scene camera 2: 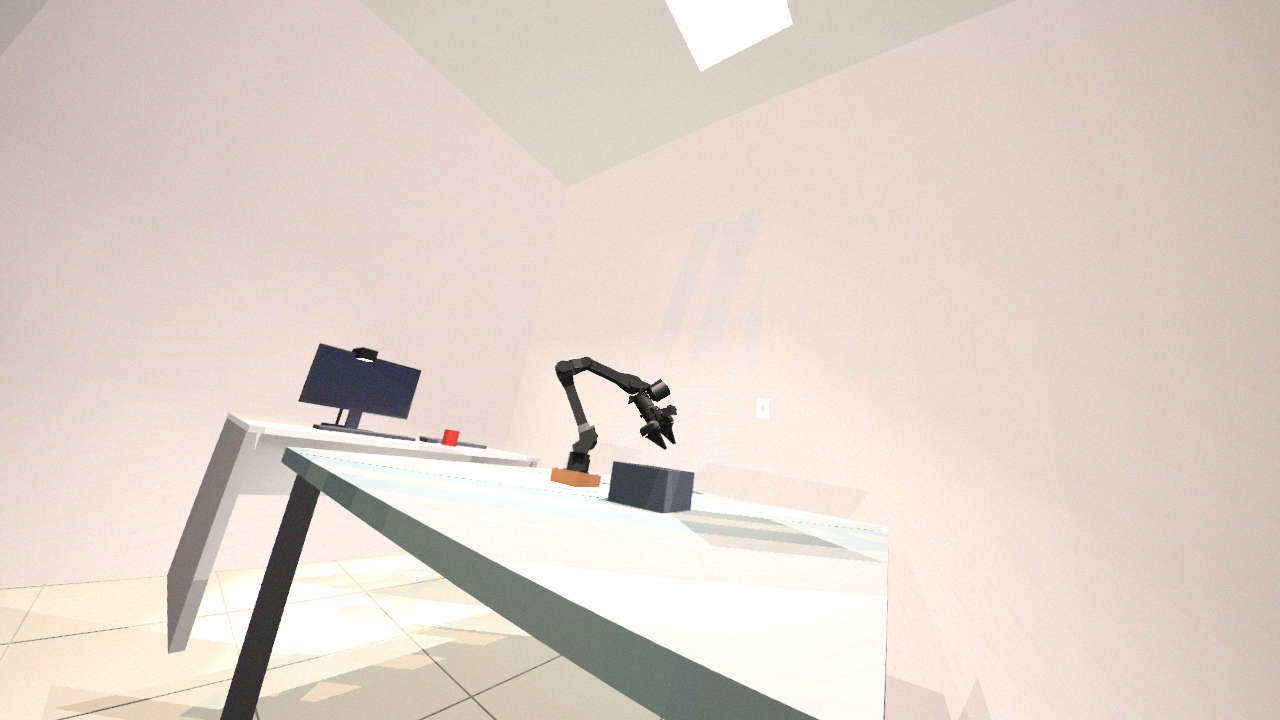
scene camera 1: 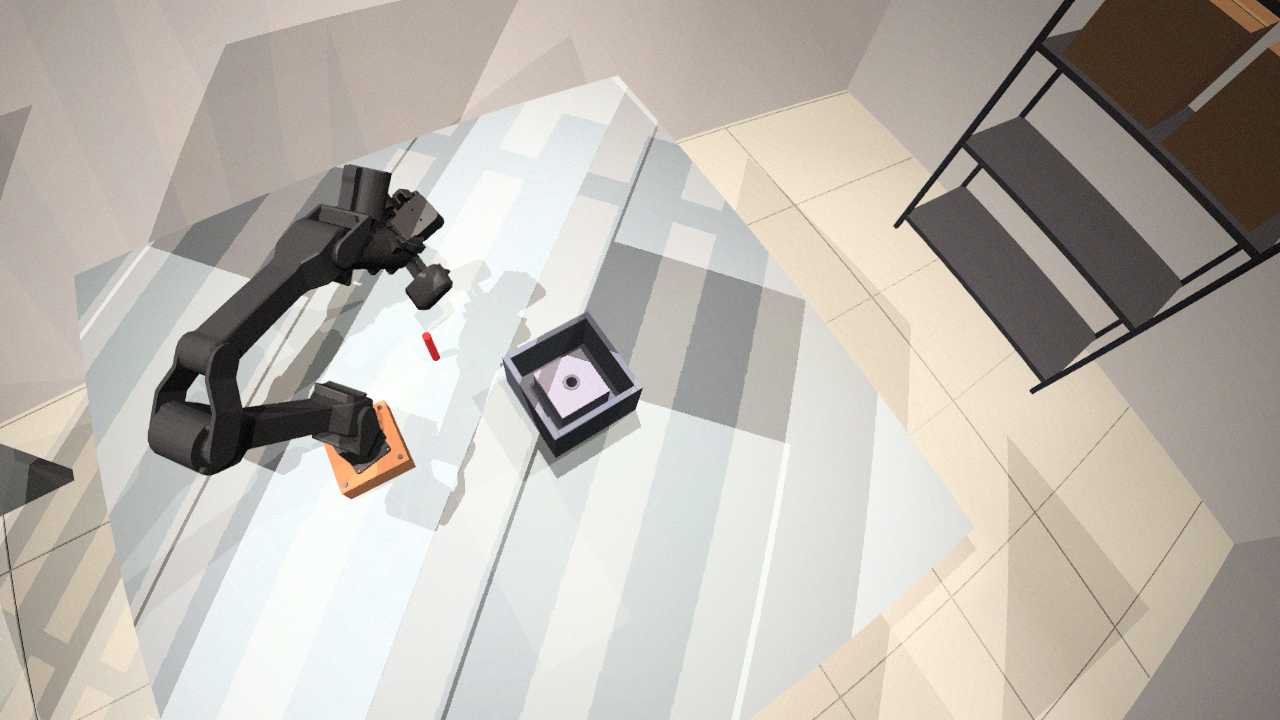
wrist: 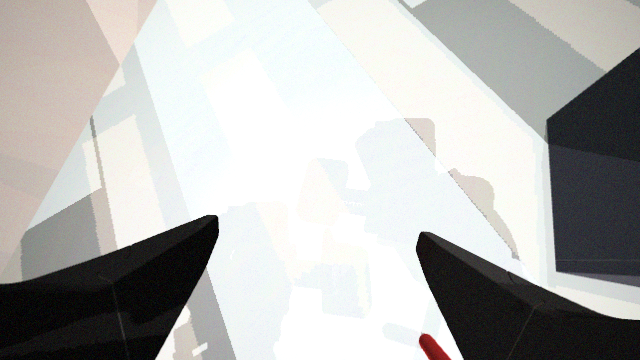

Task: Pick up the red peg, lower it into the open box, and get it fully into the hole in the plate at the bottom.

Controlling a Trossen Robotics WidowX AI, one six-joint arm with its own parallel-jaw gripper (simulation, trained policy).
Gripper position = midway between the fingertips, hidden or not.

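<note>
Dark box (scene camera 1: 583, 332), (scene camera 2: 662, 490), (wrist: 586, 138). Pale plate (scene camera 1: 571, 387); scene camera 2 misses it, hidden by the dark box; in the wrist view the plate is out of frame. My gripper (scene camera 1: 431, 250), (scene camera 2: 670, 446), (wrist: 320, 232).
</note>
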